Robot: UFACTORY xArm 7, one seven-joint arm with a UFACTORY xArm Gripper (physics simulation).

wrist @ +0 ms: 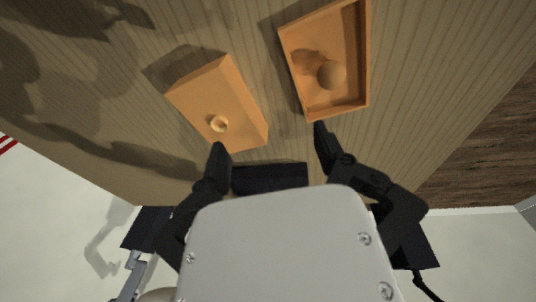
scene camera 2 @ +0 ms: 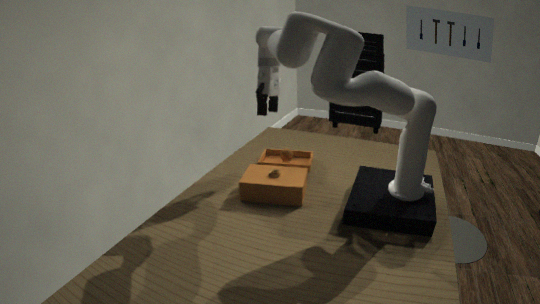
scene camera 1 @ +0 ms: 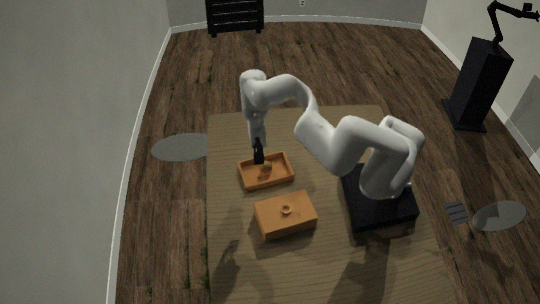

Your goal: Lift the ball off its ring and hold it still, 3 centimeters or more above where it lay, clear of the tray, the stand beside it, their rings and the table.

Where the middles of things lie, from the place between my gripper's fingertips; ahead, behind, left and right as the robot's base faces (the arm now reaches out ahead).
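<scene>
My hand: 20 cm above the shallow orange tray [scene camera 1: 253, 178], 10 cm to the left of it, 1 cm past it. Orange stand [scene camera 2: 281, 185]: 18 cm below my hand, 11 cm to the left of it, 10 cm behind it.
</scene>
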